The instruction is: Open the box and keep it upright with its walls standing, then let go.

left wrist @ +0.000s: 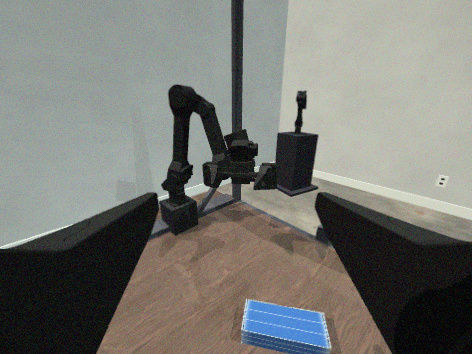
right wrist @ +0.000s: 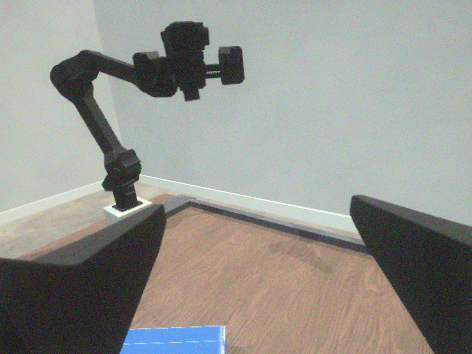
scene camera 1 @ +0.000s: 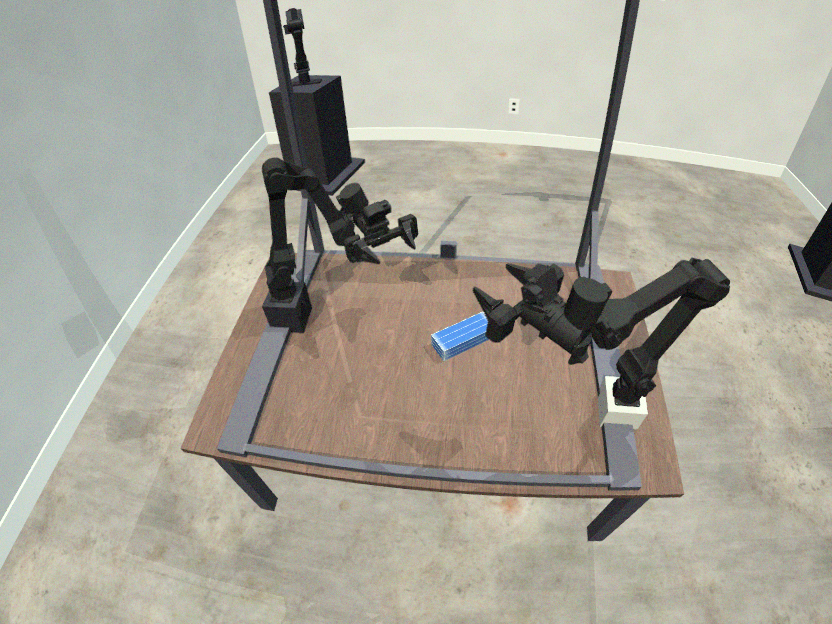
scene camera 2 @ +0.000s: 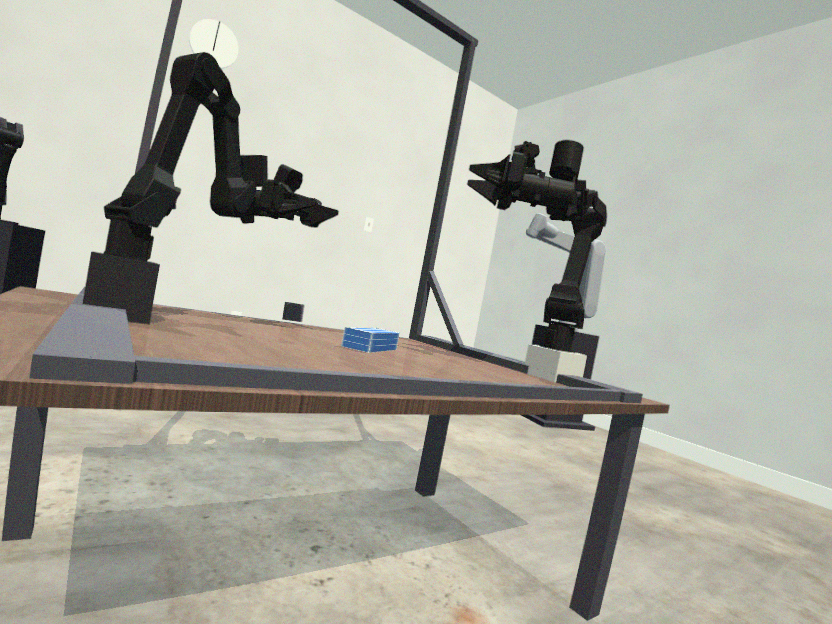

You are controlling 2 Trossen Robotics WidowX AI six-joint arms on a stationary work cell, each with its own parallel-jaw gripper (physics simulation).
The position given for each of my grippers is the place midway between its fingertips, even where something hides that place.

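Note:
There is a dark frame post (scene camera 1: 629, 21) here, and I can see the post in scene camera 2 (scene camera 2: 450, 148) too. My left gripper (scene camera 1: 490, 276) is open with nothing in it; it also appears in scene camera 2 (scene camera 2: 468, 175), in the left wrist view (left wrist: 238, 199) and in the right wrist view (right wrist: 194, 58). My right gripper (scene camera 2: 327, 207) is open as well and holds nothing, and I find it again in scene camera 1 (scene camera 1: 397, 255), in the right wrist view (right wrist: 257, 208) and in the left wrist view (left wrist: 232, 186).

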